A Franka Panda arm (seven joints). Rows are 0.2 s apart.
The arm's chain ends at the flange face. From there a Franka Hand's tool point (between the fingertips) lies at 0.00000 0.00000 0.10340 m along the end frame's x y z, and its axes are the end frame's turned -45 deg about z.
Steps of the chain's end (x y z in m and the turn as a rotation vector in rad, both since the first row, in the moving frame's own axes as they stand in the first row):
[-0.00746, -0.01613, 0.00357, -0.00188, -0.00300, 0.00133]
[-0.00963, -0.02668, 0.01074, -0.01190, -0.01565, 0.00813]
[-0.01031, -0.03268, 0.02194, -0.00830, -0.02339, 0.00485]
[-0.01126, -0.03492, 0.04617, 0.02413, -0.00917, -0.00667]
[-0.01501, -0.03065, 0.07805, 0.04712, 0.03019, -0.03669]
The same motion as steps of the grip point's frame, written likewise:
[0.00577, -0.01676, 0.00357, 0.00079, -0.00345, 0.00133]
[0.01004, -0.02596, 0.01072, 0.00265, -0.01948, 0.00813]
[0.01350, -0.03151, 0.02191, 0.01067, -0.02241, 0.00485]
[0.01782, -0.03509, 0.04614, 0.02355, 0.01058, -0.00667]
[0.01668, -0.03363, 0.07789, 0.01197, 0.05467, -0.03669]

